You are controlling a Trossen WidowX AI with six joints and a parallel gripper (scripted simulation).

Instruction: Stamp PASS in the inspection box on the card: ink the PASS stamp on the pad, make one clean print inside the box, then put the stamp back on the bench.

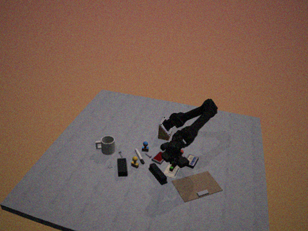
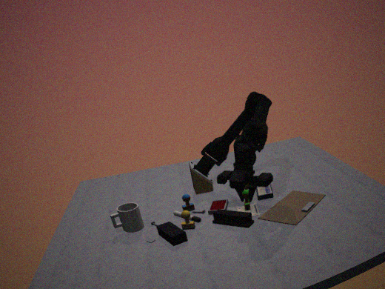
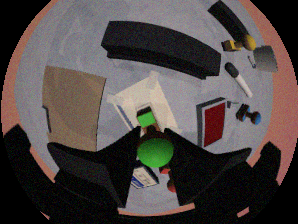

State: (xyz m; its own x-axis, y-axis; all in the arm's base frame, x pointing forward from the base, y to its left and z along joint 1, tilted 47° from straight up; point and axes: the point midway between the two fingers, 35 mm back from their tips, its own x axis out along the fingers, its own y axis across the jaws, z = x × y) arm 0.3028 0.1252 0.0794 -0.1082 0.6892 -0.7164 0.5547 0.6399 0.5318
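The white card lies 4 cm below my gripper tip. Round my gripper tip: long black block (7 cm ahead, 6 cm to the right, 2 cm below); then green-knobbed stamp (right at my gripper tip); then red ink pad (10 cm to the right, 7 cm behind, 3 cm below).
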